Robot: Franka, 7 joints.
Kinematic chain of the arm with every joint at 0, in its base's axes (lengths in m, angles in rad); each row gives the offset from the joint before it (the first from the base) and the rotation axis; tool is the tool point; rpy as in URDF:
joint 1: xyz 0 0 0.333 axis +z
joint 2: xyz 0 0 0 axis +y
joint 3: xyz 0 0 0.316 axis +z
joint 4: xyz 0.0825 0 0 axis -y
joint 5: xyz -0.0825 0 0.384 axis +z
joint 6: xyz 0 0 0 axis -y
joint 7: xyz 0.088 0 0 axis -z
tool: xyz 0 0 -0.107 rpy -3.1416 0 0
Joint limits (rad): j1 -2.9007..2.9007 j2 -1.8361..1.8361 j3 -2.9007..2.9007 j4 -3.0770..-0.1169 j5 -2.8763..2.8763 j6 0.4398..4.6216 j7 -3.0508..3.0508
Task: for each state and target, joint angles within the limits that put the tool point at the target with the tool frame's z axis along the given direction. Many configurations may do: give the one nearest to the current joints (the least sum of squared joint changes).
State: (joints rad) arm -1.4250 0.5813 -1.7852 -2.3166 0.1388 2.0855 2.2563
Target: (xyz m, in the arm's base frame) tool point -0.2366 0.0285 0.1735 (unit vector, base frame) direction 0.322 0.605 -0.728
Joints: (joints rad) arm -1.1632 0.6071 -1.6045 -3.0769 0.0774 2.5075 2.2563
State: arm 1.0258 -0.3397 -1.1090 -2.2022 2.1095 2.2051 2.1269
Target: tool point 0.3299 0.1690 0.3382 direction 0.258 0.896 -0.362
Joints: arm 1.1237 -0.5221 -0.6528 -2.7770 1.7582 2.6109 2.1269
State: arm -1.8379 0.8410 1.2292 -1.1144 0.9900 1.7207 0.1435
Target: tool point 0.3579 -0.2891 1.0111 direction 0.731 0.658 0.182
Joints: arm -1.5945 0.3996 1.4092 -0.6653 0.9883 1.8672 0.1435
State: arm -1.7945 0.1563 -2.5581 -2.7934 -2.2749 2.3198 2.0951
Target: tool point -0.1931 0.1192 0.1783 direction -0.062 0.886 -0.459
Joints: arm -1.5807 0.7104 -1.7289 -3.0770 -1.7608 2.7705 2.0951
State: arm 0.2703 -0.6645 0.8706 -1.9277 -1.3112 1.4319 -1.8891
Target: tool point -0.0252 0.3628 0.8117 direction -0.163 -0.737 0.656
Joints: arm -0.1504 -1.1294 0.9725 -1.9208 -1.7939 1.1658 -1.8891
